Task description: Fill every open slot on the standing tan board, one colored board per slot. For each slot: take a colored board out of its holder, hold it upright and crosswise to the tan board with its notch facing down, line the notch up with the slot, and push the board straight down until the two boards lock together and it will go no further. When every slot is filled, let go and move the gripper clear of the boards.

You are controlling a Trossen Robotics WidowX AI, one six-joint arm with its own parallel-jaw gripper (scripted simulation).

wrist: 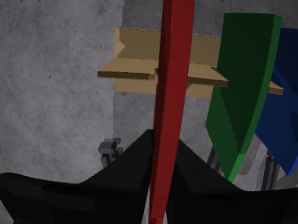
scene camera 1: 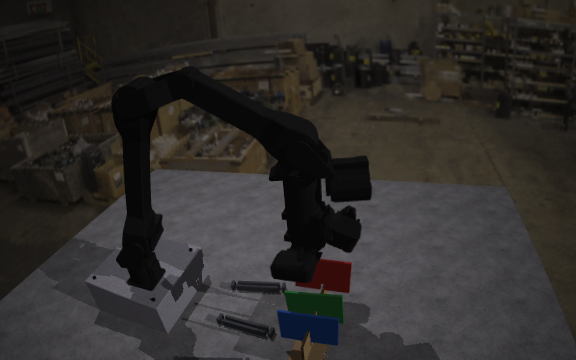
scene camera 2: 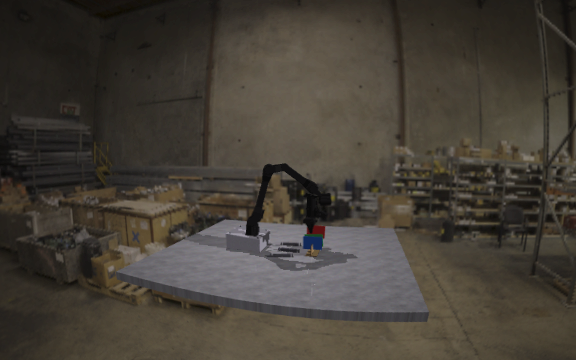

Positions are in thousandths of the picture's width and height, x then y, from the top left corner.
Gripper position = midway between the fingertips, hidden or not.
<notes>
The gripper (scene camera 1: 536, 771) carries a red board (scene camera 1: 582, 765). Also in view: a green board (scene camera 1: 567, 849) and a tan board (wrist: 451, 306).
The green board shows as well in the wrist view (wrist: 837, 194). The gripper shows as well in the wrist view (wrist: 532, 614).
</notes>
